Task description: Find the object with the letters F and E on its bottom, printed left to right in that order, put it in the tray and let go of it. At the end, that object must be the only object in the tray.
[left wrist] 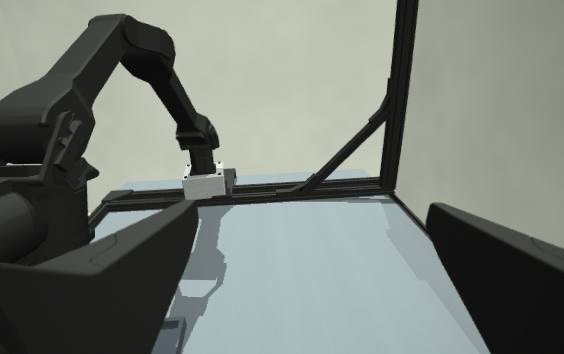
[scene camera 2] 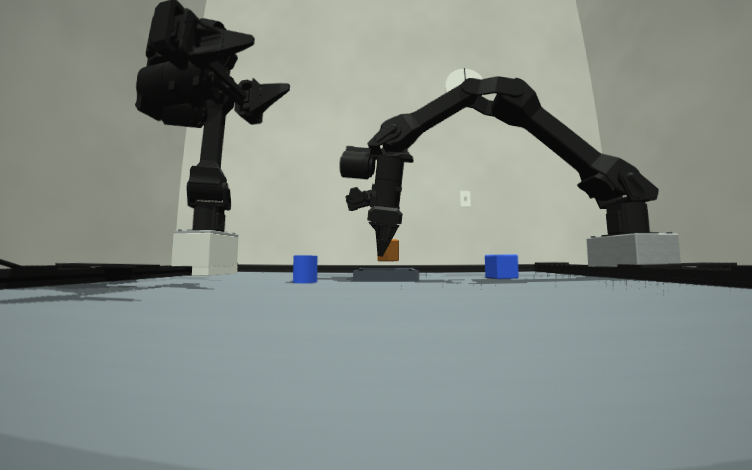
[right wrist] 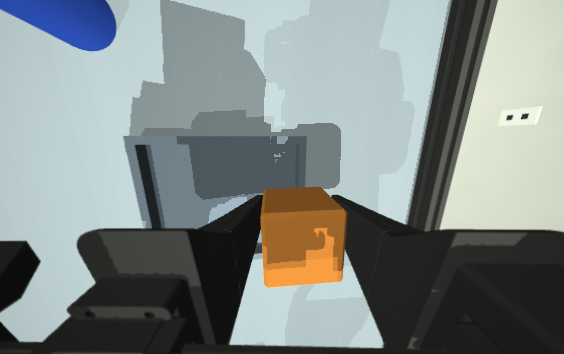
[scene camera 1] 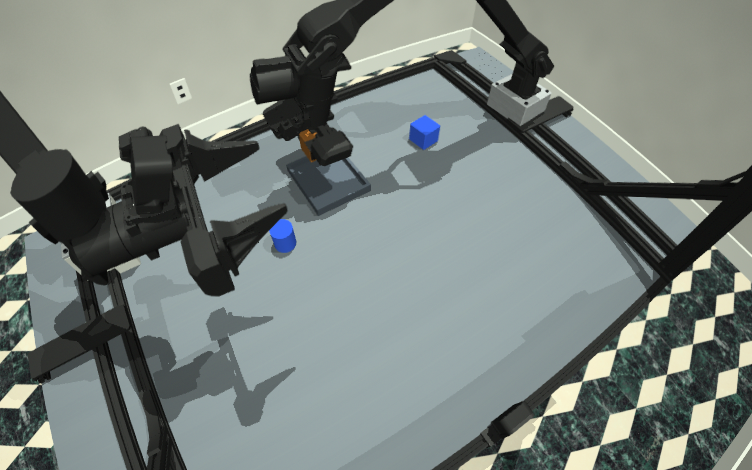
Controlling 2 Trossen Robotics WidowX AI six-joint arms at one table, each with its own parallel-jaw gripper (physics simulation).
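Frame: origin at the left arm's base, x ahead, y left, z up, level; millimetres.
Seen in the pictures: left gripper, fingertip midpoint: point(left wrist: 313, 212) point(scene camera 2: 273, 66) point(scene camera 1: 271, 174); right gripper, fingertip midpoint: point(scene camera 2: 380, 254) point(right wrist: 297, 201) point(scene camera 1: 307, 149); left arm's base, link origin: point(scene camera 2: 207, 232); right arm's base, link origin: point(left wrist: 203, 170) point(scene camera 2: 629, 235) point(scene camera 1: 522, 87).
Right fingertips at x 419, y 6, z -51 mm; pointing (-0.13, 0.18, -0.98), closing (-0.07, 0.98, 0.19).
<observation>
Pixels of each thing's middle, then the offset from my right fingertips to it.
- orange cube, body centre: point(right wrist: 298, 229) point(scene camera 1: 315, 143) point(scene camera 2: 387, 249) dx +16, dy +0, dz +9 mm
- grey tray, body centre: point(right wrist: 230, 201) point(scene camera 1: 327, 177) point(scene camera 2: 386, 273) dx +15, dy -50, dz -39 mm
- blue cylinder, body centre: point(scene camera 1: 283, 236) point(scene camera 2: 305, 269) dx -112, dy -144, dz -27 mm
- blue cube, body centre: point(scene camera 1: 424, 132) point(scene camera 2: 501, 266) dx +239, dy -42, dz -26 mm
An orange cube point(scene camera 1: 306, 147) point(scene camera 2: 393, 250) point(right wrist: 303, 245) is held in my right gripper point(scene camera 1: 312, 149) point(scene camera 2: 382, 252) point(right wrist: 297, 201), which is shut on it and points down. The cube hangs a little higher than the grey tray point(scene camera 1: 344, 200) point(scene camera 2: 386, 275) point(left wrist: 182, 331) point(right wrist: 170, 190), near its back edge in scene camera 1. The visible part of the tray floor holds no object. A blue cylinder point(scene camera 1: 283, 237) point(scene camera 2: 305, 269) point(right wrist: 80, 25) and a blue cube point(scene camera 1: 424, 133) point(scene camera 2: 501, 266) stand on the table. No letters show; the undersides are hidden. My left gripper point(scene camera 1: 271, 177) point(scene camera 2: 270, 63) point(left wrist: 313, 212) is open and empty, high up.
The blue cylinder is left of the tray in scene camera 2, the blue cube right of it. A black frame point(scene camera 1: 615, 238) point(left wrist: 300, 190) edges the table. In scene camera 1, a left gripper finger reaches across the picture to the cylinder's top edge.
</observation>
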